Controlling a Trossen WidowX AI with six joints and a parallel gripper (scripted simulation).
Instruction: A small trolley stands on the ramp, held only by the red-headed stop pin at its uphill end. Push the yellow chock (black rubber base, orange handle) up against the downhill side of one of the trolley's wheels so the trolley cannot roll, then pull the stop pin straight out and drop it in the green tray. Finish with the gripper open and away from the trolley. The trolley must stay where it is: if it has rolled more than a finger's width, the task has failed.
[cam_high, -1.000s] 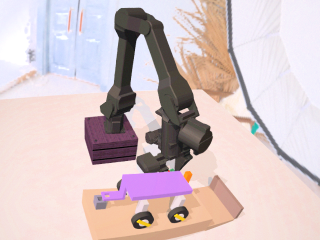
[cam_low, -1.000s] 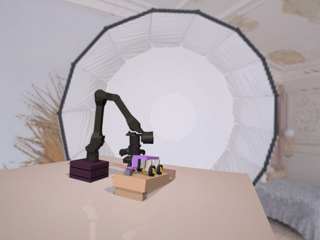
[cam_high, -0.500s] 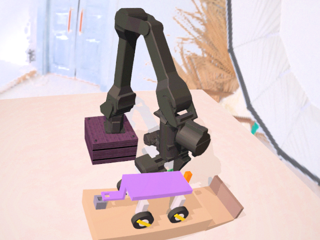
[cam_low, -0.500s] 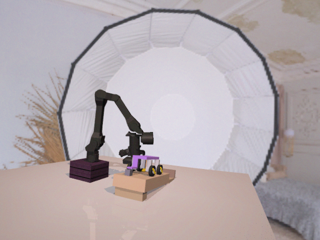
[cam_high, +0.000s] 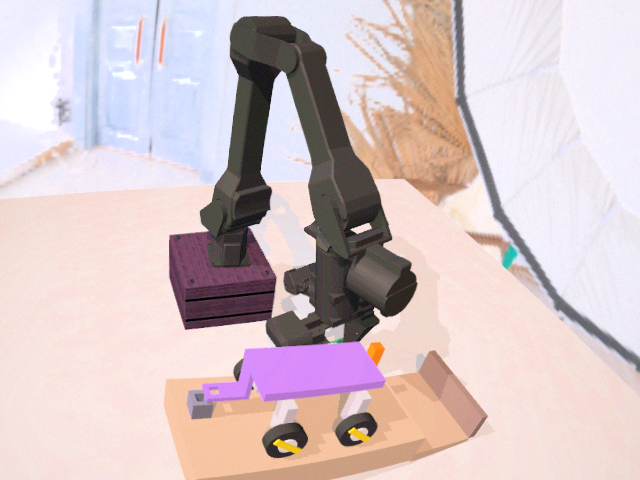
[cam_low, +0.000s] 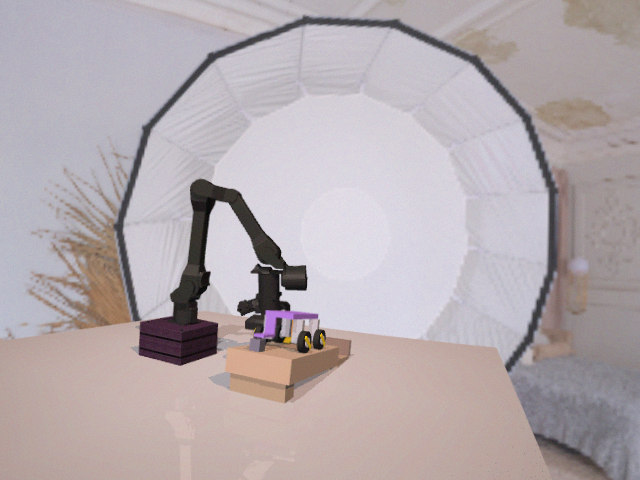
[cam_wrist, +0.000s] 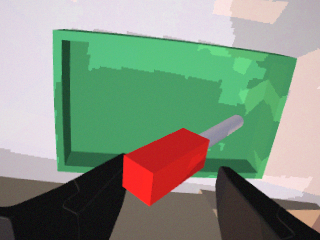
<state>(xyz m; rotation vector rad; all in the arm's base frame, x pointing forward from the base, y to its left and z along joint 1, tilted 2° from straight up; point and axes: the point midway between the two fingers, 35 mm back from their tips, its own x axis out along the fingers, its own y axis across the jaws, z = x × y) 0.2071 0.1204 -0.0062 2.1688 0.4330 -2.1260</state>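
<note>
Now: the red-headed stop pin 10 mm behind my gripper tip, 10 mm to the left of it and 10 mm below it. Round my gripper tip: tan ramp (120 mm ahead, 90 mm to the right); then yellow chock (70 mm ahead, 40 mm above); then purple trolley (120 mm ahead, 90 mm to the right, 70 mm above).
</note>
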